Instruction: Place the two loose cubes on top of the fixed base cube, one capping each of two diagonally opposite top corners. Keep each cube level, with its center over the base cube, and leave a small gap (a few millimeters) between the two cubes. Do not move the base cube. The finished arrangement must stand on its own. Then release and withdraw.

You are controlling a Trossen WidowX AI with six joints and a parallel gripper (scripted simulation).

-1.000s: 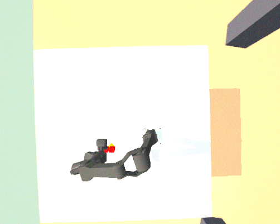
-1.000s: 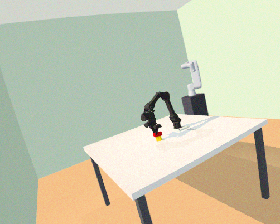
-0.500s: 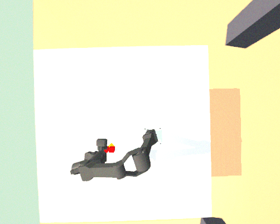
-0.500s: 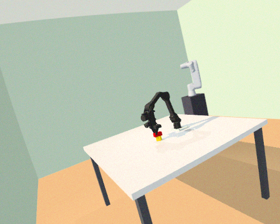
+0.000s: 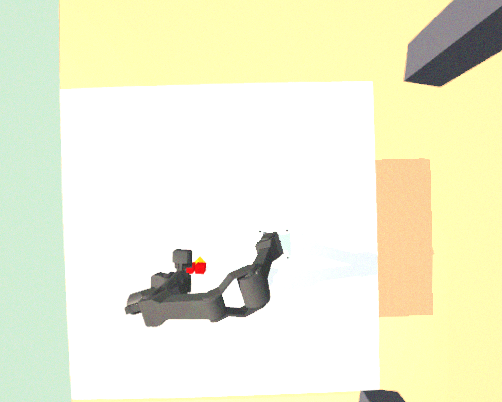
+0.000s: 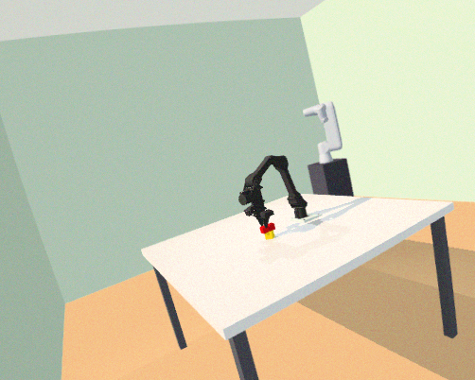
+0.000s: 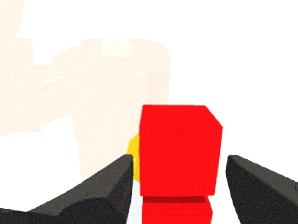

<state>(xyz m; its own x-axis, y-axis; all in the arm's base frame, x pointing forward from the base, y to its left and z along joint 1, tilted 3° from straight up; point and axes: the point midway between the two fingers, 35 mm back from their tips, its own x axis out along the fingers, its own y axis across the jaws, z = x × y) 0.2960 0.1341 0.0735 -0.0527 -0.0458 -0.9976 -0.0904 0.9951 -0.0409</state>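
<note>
The red cube lies 10 mm below my gripper tip. The rest, counted from my gripper tip: yellow base cube: 50 mm below, 20 mm behind.
</note>
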